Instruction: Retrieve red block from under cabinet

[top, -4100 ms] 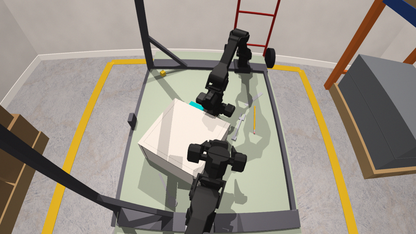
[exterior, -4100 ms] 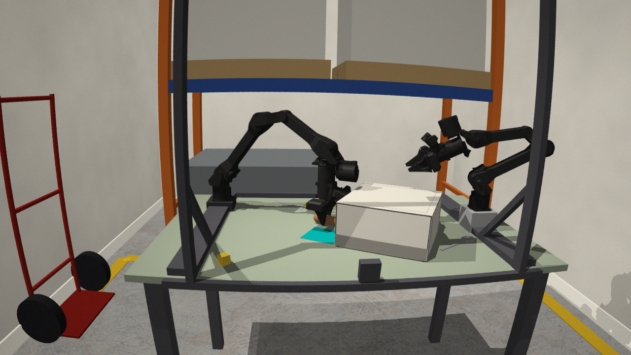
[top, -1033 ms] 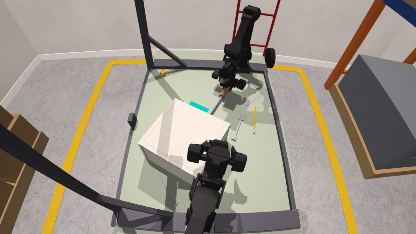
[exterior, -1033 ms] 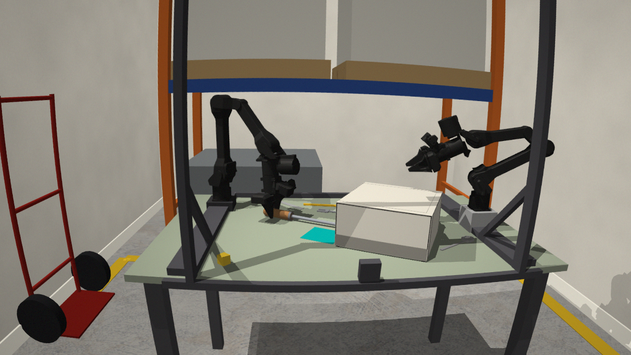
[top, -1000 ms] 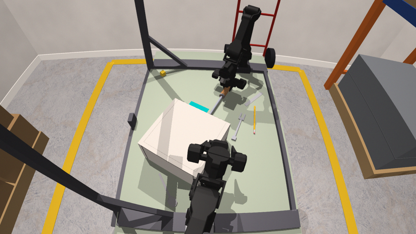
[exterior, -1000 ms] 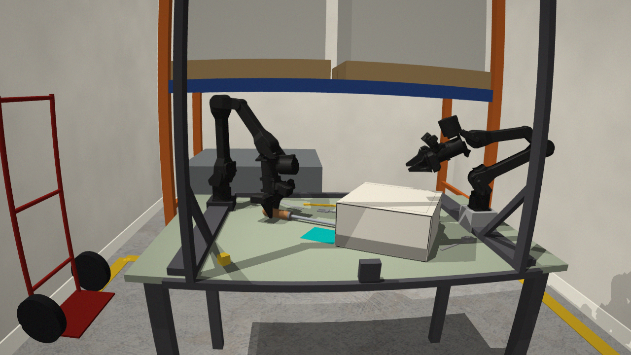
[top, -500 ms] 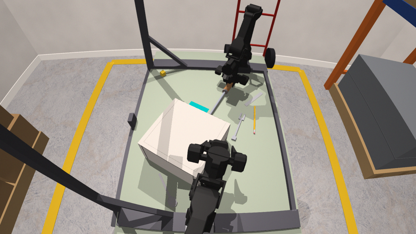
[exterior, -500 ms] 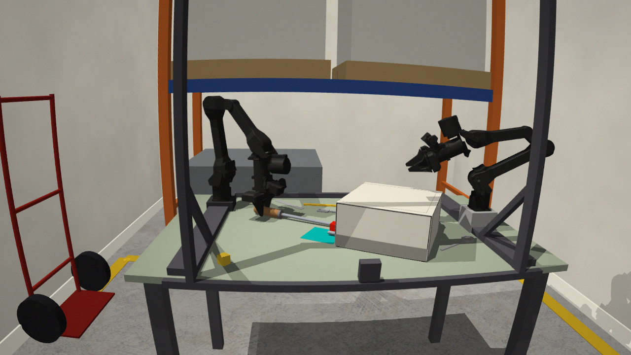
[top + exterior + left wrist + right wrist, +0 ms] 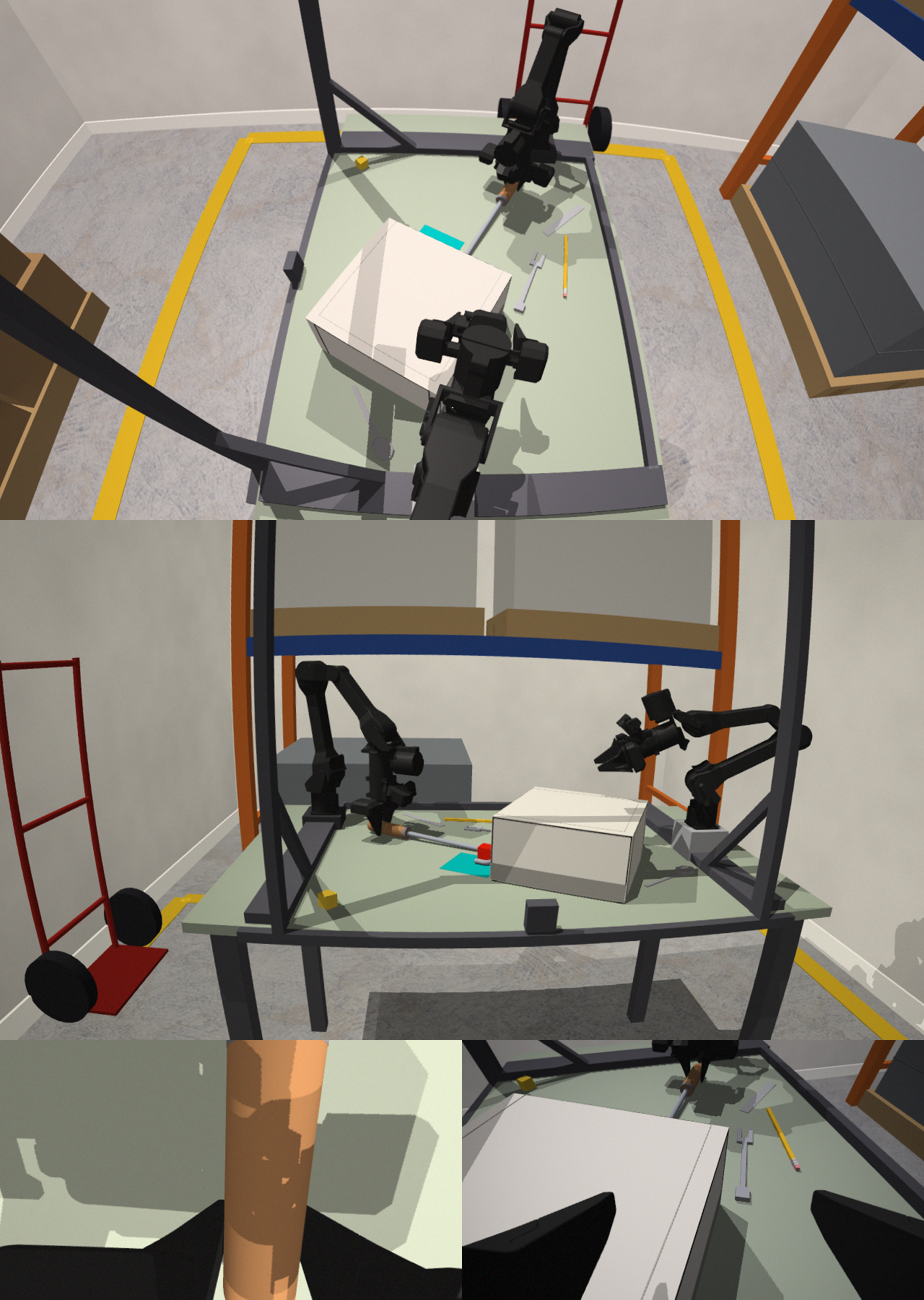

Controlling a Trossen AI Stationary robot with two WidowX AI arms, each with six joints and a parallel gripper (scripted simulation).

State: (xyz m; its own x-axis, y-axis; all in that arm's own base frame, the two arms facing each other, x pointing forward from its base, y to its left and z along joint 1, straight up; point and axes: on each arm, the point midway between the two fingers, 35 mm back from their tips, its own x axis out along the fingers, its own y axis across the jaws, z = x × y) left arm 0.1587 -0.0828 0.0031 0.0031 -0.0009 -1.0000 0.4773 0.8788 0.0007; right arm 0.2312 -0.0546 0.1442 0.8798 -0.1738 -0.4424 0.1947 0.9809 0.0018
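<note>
The long grey rod tool is 7 cm behind my left hand, 13 cm to the right of it and 2 cm below it. The rest, counted from my left hand: pencil (17 cm ahead, 21 cm to the right, 3 cm below); teal square (14 cm behind, 25 cm to the right, 4 cm below); ruler (15 cm ahead, 7 cm to the right, 4 cm below).
</note>
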